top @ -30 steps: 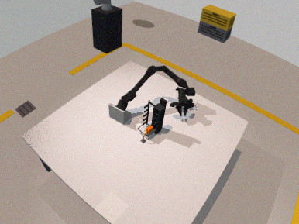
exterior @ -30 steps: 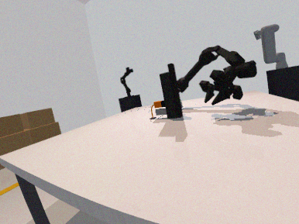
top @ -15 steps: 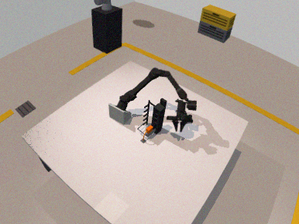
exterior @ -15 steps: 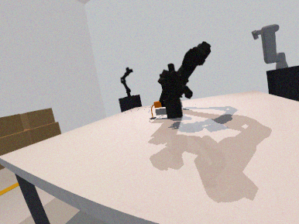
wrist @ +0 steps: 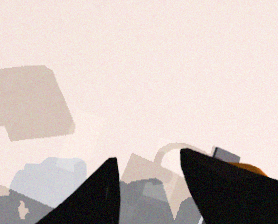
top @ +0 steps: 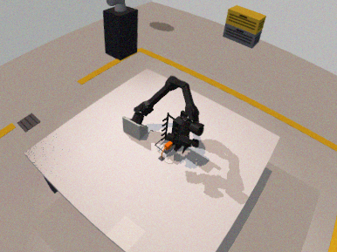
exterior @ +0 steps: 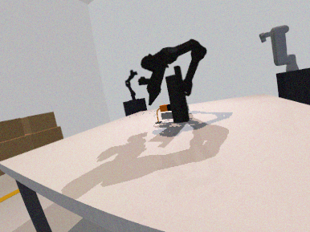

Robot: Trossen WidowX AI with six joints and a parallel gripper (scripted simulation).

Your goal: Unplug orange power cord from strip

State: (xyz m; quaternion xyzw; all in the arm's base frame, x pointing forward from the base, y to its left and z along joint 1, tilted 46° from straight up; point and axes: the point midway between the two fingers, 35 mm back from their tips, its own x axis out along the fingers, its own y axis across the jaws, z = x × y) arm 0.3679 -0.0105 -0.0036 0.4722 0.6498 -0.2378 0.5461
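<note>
The orange plug lies 10 cm behind my gripper tip, 5 cm to the left of it and 3 cm below it.
</note>
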